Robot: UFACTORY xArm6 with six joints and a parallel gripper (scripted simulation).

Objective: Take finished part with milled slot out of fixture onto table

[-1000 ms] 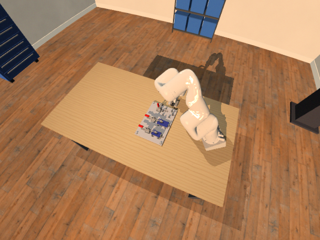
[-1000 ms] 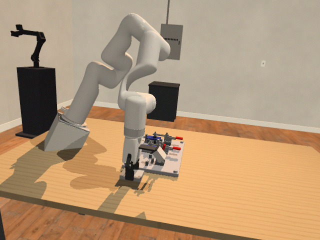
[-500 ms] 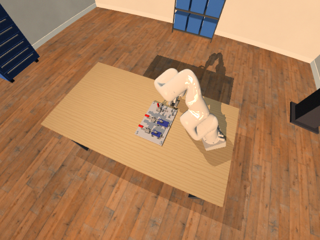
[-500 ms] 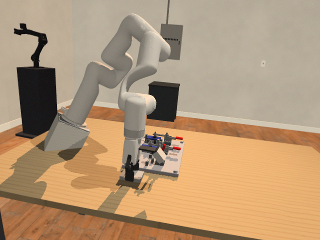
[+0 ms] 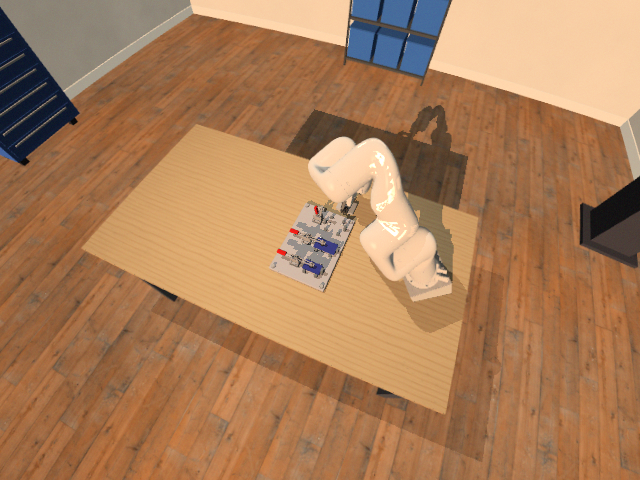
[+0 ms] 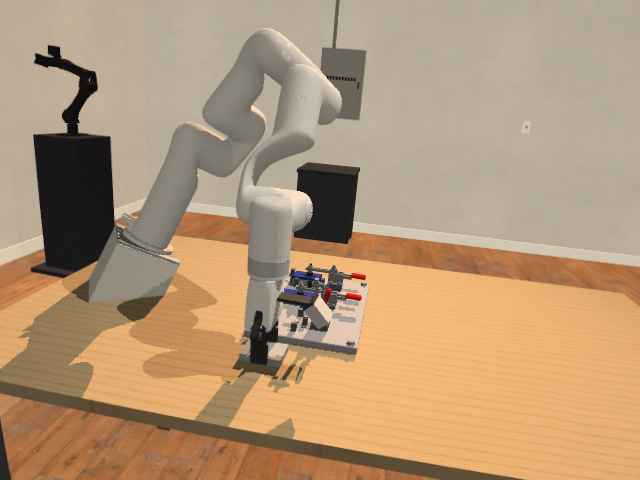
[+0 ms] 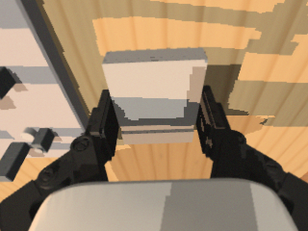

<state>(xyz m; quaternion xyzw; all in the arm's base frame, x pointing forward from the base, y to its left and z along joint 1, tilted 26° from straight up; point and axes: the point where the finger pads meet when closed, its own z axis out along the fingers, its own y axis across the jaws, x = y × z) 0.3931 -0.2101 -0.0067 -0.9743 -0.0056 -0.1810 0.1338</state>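
Now: hand 10 mm past the grey finished part and 10 mm above it. Round my hand: grey fixture plate 240 mm to the left, 40 mm ahead, 10 mm below; blue blank 230 mm to the left, 10 mm behind.
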